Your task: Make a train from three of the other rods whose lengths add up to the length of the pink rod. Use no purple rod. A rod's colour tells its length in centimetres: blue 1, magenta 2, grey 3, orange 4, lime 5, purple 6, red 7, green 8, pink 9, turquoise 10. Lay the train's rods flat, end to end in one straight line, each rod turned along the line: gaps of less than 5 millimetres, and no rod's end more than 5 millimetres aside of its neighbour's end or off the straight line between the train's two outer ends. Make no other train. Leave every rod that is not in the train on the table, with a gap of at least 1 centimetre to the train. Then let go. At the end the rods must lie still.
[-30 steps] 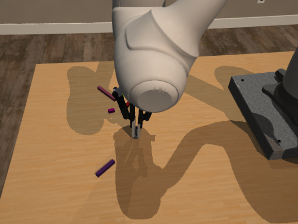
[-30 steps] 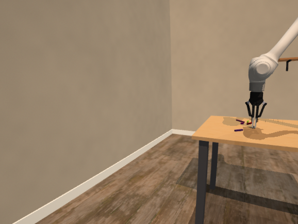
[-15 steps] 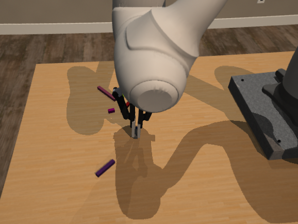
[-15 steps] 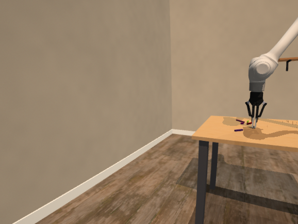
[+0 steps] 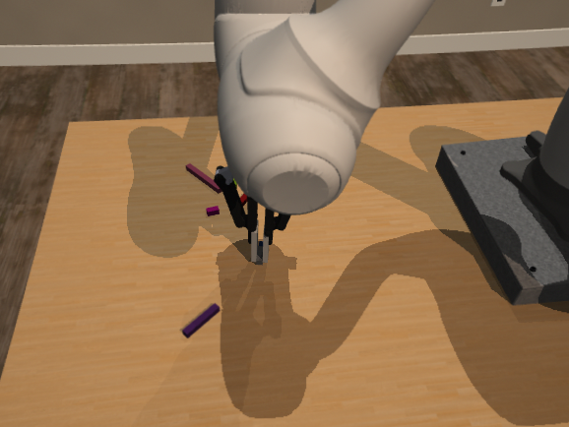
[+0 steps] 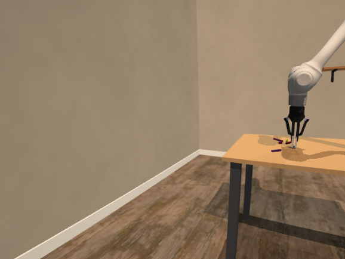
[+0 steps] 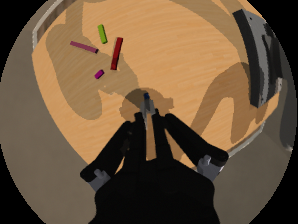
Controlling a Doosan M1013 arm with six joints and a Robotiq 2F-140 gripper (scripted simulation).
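The grey rod lies 3 cm below my hand. The rest, counted from my hand: magenta rod 5 cm ahead, 12 cm to the right, 4 cm below; then blue rod 1 cm behind, 2 cm to the right, 4 cm below; then red rod 1 cm behind, 13 cm to the right, 4 cm below.
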